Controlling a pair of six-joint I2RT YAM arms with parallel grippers.
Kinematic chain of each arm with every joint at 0, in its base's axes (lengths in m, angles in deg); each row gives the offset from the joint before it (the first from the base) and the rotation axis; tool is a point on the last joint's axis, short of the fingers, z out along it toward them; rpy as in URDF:
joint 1: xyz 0 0 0.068 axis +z
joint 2: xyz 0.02 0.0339 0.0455 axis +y
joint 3: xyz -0.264 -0.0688 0 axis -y
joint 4: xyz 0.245 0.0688 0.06 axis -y
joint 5: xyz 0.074 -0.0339 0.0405 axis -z
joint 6: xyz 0.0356 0 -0.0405 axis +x
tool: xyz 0 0 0 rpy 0 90 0
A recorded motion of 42 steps. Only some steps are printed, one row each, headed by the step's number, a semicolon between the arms.
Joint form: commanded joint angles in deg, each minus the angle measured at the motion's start. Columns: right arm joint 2, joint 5, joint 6, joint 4, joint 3, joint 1; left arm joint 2, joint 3, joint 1, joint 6, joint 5, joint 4.
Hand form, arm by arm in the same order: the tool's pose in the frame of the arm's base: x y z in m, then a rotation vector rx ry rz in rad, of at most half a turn. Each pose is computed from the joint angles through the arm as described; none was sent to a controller.
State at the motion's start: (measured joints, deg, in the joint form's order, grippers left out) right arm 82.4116 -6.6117 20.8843 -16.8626 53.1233 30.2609; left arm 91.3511 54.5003 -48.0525 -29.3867 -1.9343 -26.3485
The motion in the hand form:
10: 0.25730 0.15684 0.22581 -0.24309 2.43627 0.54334; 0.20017 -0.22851 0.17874 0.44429 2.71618 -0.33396
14: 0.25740 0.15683 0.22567 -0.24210 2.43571 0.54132; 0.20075 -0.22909 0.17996 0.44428 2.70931 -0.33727
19: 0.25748 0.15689 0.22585 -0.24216 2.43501 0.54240; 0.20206 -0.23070 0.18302 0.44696 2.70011 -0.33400
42: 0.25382 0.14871 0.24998 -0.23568 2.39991 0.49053; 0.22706 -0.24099 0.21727 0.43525 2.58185 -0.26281
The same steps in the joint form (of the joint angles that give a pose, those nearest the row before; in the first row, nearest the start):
10: -0.34 0.75 0.74 0.24 -0.89 0.41; -0.14 -0.28 -1.08 -0.50 -1.05 -1.60
14: -0.32 0.86 0.74 0.30 -0.91 0.41; -0.19 -0.11 -1.08 -0.42 -1.14 -1.44
19: -0.32 0.82 0.75 0.32 -0.88 0.41; -0.12 0.65 -1.13 -0.21 -1.52 -1.78
42: -3.64 3.04 -0.69 -4.18 1.63 -0.33; 1.38 9.40 0.40 3.26 -6.88 -4.61

